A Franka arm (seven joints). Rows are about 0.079 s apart.
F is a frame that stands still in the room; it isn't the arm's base.
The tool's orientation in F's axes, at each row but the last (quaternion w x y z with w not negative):
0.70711 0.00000 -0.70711 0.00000
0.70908 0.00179 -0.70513 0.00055
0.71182 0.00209 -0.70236 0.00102
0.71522 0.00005 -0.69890 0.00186
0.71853 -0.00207 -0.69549 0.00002
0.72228 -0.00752 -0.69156 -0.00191
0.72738 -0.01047 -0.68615 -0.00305
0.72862 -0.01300 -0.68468 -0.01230
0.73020 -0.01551 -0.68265 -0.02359
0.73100 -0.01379 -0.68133 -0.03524
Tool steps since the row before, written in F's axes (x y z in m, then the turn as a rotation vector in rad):
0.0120 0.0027 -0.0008 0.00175 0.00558 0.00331
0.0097 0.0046 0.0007 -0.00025 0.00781 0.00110
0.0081 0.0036 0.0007 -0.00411 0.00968 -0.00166
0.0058 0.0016 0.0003 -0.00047 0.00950 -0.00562
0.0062 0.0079 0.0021 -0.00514 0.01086 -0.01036
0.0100 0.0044 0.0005 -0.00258 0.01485 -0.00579
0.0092 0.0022 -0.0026 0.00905 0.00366 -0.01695
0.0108 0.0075 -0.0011 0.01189 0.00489 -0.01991
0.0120 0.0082 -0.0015 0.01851 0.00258 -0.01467
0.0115 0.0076 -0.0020 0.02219 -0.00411 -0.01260
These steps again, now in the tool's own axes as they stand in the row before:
-0.0008 0.0027 -0.0120 0.00331 0.00558 -0.00175
0.0007 0.0046 -0.0097 0.00108 0.00781 0.00023
0.0008 0.0036 -0.0081 -0.00173 0.00970 0.00404
0.0004 0.0016 -0.0058 -0.00560 0.00952 0.00031
0.0023 0.0079 -0.0061 -0.01049 0.01088 0.00483
0.0010 0.0045 -0.0099 -0.00578 0.01486 0.00253
-0.0020 0.0024 -0.0093 -0.01636 0.00402 -0.00995
-0.0004 0.0079 -0.0106 -0.01913 0.00535 -0.01292
-0.0008 0.0088 -0.0116 -0.01343 0.00347 -0.01929
-0.0014 0.0083 -0.0111 -0.01090 -0.00289 -0.02326

